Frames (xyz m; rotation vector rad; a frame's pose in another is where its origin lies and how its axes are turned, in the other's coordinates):
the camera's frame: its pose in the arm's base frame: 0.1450 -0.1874 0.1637 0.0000 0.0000 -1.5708
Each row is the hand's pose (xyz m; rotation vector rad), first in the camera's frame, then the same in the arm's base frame.
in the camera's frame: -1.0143 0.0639 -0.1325 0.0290 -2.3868 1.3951
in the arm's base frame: 0.2089 0.8269 0.0312 -1.4433 -1.4788 0.5313
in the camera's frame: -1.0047 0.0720 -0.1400 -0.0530 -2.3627 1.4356
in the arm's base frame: 0.2170 0.8173 0.0237 -1.4721 -1.4075 0.5539
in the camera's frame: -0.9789 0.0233 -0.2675 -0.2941 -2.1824 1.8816
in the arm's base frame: 0.1683 0.7915 -0.1038 -1.4249 -1.0865 0.8774
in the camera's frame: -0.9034 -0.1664 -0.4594 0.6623 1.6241 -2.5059
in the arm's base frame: -0.0214 0.7160 -0.2957 -1.2503 -0.5260 1.4397
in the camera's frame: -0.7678 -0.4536 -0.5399 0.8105 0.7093 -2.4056
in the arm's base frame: -0.3086 0.5804 -0.3762 -0.9770 0.0651 1.9844
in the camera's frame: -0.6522 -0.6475 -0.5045 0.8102 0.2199 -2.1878
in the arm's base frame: -0.5025 0.4648 -0.3408 -0.7478 0.4285 2.3058
